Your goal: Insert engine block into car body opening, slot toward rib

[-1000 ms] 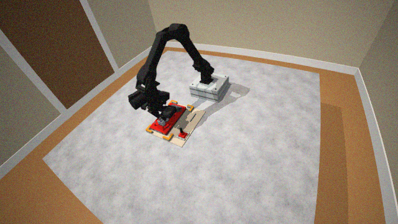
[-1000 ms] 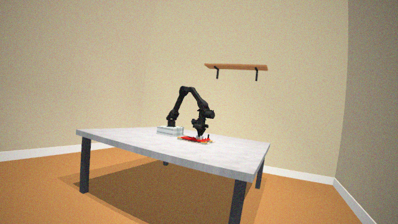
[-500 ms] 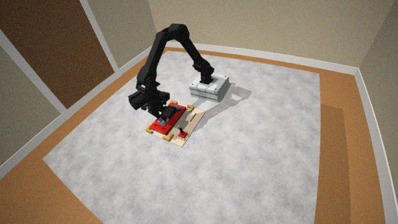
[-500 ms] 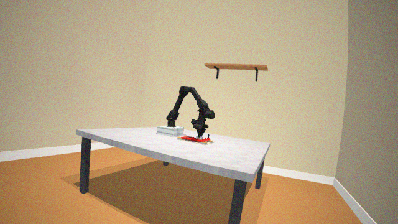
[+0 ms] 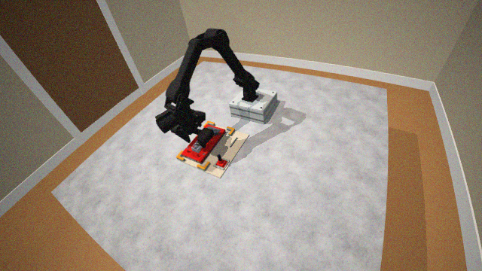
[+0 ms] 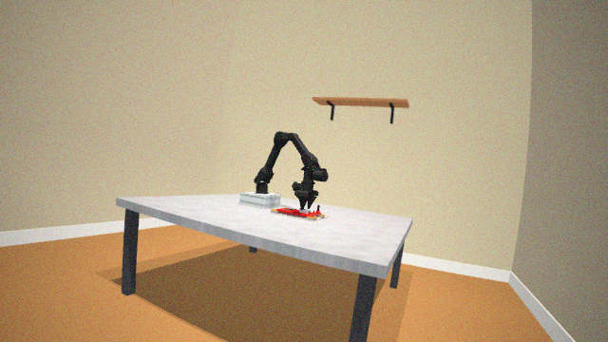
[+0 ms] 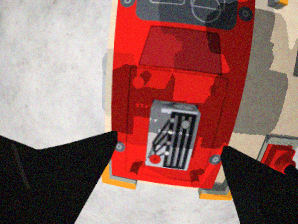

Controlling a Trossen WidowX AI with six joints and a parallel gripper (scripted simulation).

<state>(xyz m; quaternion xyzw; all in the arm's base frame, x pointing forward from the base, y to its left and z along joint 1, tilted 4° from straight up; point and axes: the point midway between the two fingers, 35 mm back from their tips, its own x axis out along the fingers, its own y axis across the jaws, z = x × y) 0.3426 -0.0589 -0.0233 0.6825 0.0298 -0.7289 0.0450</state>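
The grey engine block lies 2 cm below my gripper tip. From my gripper tip the other things lie so: tan base plate 4 cm behind, 3 cm to the left, 3 cm below.
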